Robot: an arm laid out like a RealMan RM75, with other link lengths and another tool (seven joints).
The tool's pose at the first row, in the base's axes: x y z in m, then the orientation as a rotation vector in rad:
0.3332, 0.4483, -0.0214, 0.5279, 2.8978, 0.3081
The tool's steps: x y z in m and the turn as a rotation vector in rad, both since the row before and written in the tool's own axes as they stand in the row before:
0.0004, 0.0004, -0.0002, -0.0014, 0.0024, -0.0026
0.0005, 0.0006, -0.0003, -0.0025, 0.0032, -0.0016
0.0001, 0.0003, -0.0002, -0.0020, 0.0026, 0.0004
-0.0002, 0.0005, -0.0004, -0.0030, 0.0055, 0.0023
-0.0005, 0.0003, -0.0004, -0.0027, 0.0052, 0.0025
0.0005, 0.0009, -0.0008, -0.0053, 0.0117, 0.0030
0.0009, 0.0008, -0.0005, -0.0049, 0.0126, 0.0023
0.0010, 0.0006, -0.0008, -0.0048, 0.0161, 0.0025
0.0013, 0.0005, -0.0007, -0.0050, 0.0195, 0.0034
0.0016, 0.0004, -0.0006, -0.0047, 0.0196, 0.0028
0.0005, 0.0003, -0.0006, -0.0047, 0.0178, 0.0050
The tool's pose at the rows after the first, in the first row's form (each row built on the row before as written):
0.3329, 0.4488, -0.0212, 0.5239, 2.9001, 0.3106
0.3326, 0.4495, -0.0208, 0.5211, 2.9027, 0.3151
0.3326, 0.4498, -0.0205, 0.5214, 2.9045, 0.3189
0.3329, 0.4501, -0.0200, 0.5243, 2.9085, 0.3255
0.3334, 0.4501, -0.0195, 0.5275, 2.9122, 0.3316
0.3331, 0.4510, -0.0186, 0.5310, 2.9212, 0.3439
0.3324, 0.4520, -0.0180, 0.5335, 2.9313, 0.3559
0.3315, 0.4527, -0.0172, 0.5362, 2.9447, 0.3692
0.3303, 0.4535, -0.0165, 0.5401, 2.9611, 0.3842
0.3289, 0.4543, -0.0159, 0.5431, 2.9777, 0.3989
0.3285, 0.4546, -0.0153, 0.5495, 2.9922, 0.4132

